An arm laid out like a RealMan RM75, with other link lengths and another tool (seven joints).
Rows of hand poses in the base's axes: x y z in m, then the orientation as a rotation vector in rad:
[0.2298 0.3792 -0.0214 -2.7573 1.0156 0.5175]
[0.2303 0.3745 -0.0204 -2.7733 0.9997 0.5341]
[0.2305 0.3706 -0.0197 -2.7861 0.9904 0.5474]
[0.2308 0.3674 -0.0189 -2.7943 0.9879 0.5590]
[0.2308 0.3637 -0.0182 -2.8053 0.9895 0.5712]
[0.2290 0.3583 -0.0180 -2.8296 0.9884 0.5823]
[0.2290 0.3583 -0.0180 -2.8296 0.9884 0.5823]
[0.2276 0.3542 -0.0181 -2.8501 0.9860 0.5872]
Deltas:
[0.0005 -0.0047 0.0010 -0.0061 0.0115 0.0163]
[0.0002 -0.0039 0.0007 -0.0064 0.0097 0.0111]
[0.0003 -0.0032 0.0008 -0.0054 0.0088 0.0054]
[0.0000 -0.0037 0.0007 -0.0096 0.0102 0.0042]
[-0.0018 -0.0054 0.0002 -0.0200 0.0113 0.0107]
[0.0000 0.0000 0.0000 0.0000 0.0000 0.0000]
[-0.0014 -0.0041 -0.0001 -0.0165 0.0064 0.0095]

